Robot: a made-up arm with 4 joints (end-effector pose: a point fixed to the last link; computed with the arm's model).
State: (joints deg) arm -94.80 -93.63 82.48 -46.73
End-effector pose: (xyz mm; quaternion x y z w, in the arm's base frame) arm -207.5 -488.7 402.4 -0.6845 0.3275 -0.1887 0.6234
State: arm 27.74 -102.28 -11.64 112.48
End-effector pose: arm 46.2 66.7 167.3 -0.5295 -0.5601 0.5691 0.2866
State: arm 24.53 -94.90 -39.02 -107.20
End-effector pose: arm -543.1 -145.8 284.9 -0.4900 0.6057 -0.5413 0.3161
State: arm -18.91 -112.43 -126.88 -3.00
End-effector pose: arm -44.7 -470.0 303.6 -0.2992 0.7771 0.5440 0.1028
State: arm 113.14 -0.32 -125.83 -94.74
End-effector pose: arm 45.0 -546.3 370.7 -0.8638 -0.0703 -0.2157 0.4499
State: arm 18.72 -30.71 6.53 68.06
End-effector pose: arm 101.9 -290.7 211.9 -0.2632 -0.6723 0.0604 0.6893
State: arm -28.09 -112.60 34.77 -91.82
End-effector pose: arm -522.5 -321.8 283.6 -0.5868 0.3339 -0.5599 0.4803
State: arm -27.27 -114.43 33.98 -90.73
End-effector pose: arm -519.0 -328.2 288.5 -0.6006 0.3174 -0.5574 0.4773
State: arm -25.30 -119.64 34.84 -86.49
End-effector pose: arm -502.5 -357.4 289.8 -0.6334 0.2521 -0.5493 0.4832
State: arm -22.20 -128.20 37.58 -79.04
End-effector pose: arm -465.9 -400.8 298.4 -0.6820 0.1358 -0.5290 0.4863
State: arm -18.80 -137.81 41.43 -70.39
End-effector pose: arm -416.1 -432.5 323.7 -0.7303 0.0014 -0.4944 0.4714
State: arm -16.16 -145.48 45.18 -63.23
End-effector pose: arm -372.3 -441.3 353.8 -0.7628 -0.1073 -0.4566 0.4451
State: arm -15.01 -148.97 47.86 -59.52
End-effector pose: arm -347.9 -442.4 369.0 -0.7740 -0.1630 -0.4340 0.4312
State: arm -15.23 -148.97 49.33 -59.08
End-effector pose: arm -340.8 -447.5 367.5 -0.7706 -0.1737 -0.4305 0.4366
